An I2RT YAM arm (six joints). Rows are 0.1 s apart.
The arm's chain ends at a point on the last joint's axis. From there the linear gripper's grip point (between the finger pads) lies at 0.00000 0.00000 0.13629 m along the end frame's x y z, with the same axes.
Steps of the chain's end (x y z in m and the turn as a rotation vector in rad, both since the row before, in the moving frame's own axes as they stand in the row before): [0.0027, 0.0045, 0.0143, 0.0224, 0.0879, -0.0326]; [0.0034, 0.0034, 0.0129, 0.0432, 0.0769, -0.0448]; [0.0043, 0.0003, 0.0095, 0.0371, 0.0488, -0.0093]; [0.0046, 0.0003, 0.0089, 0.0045, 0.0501, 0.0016]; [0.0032, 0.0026, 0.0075, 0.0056, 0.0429, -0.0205]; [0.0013, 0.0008, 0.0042, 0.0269, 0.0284, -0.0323]
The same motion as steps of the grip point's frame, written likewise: [0.0146, 0.0013, 0.0137, 0.0224, 0.0879, -0.0326]; [0.0137, -0.0027, 0.0124, 0.0432, 0.0769, -0.0448]; [0.0109, -0.0048, 0.0092, 0.0371, 0.0488, -0.0093]; [0.0114, -0.0003, 0.0087, 0.0045, 0.0501, 0.0016]; [0.0090, 0.0018, 0.0074, 0.0056, 0.0429, -0.0205]; [0.0051, -0.0029, 0.0041, 0.0269, 0.0284, -0.0323]
